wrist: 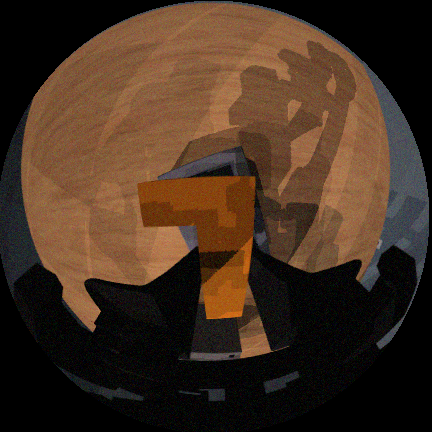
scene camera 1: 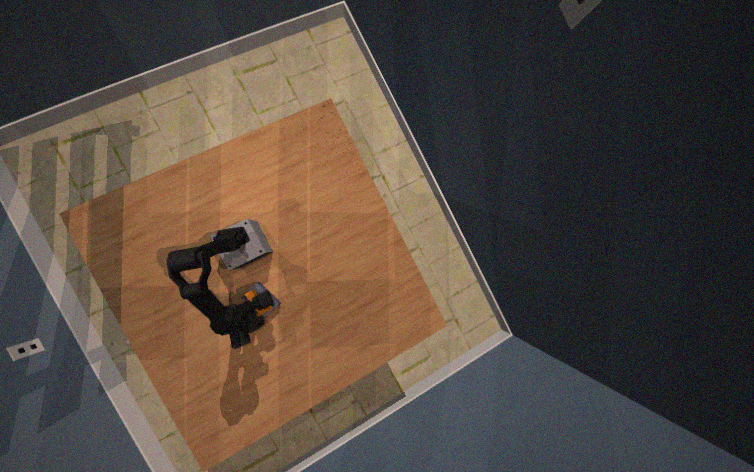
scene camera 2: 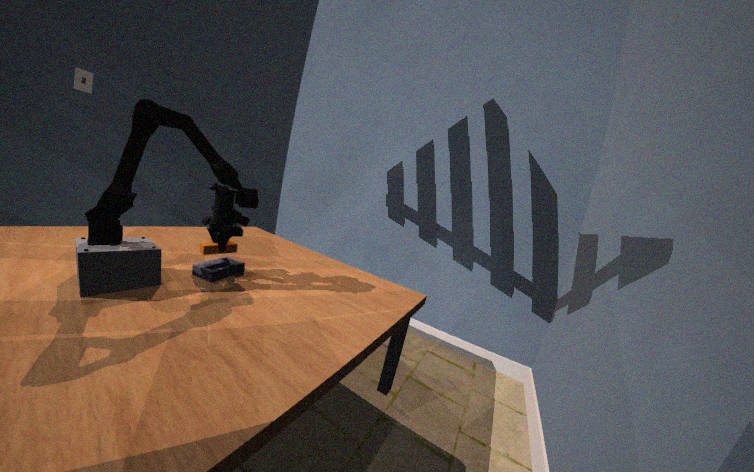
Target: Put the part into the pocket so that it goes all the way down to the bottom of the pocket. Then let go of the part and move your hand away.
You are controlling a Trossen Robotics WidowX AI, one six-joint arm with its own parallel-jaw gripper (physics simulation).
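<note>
The orange L-shaped part is held roughly level in the air. My gripper is shut on one leg of it; the other leg sticks out to the left in the wrist view. The dark grey block with the pocket stands on the table below the part. In scene camera 2 a gap shows between the part and the block. In the wrist view the part covers much of the block and its pocket, so their alignment is hard to tell.
The arm's grey base box stands beside the block on the wooden table. The arm arches from the base over the block. Shadows of the arm fall across the table around the block.
</note>
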